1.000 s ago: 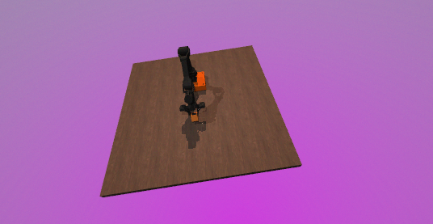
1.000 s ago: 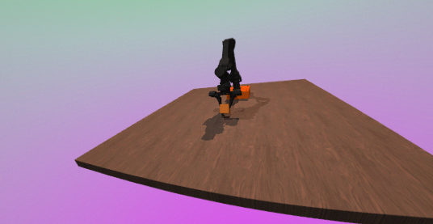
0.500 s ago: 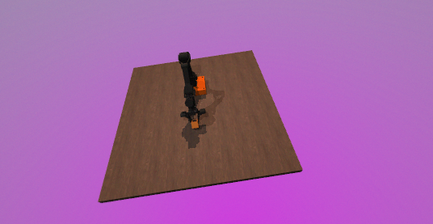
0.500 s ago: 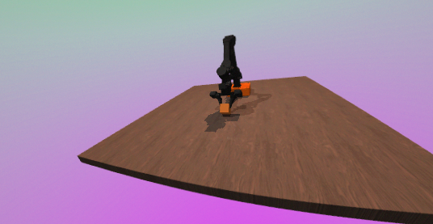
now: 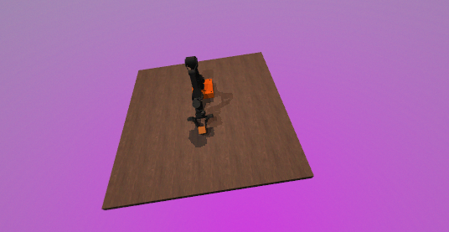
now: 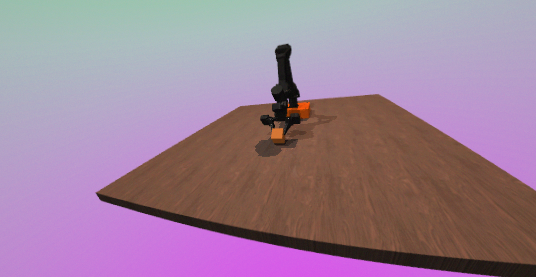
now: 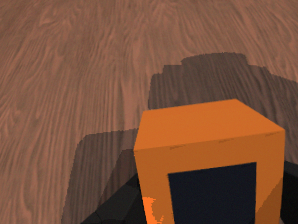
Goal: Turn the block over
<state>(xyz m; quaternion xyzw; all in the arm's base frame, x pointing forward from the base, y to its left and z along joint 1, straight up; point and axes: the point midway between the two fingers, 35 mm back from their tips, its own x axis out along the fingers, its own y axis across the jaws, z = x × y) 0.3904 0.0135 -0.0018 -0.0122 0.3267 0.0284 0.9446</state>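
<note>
Now: the orange block 10 mm behind my gripper tip.
</note>
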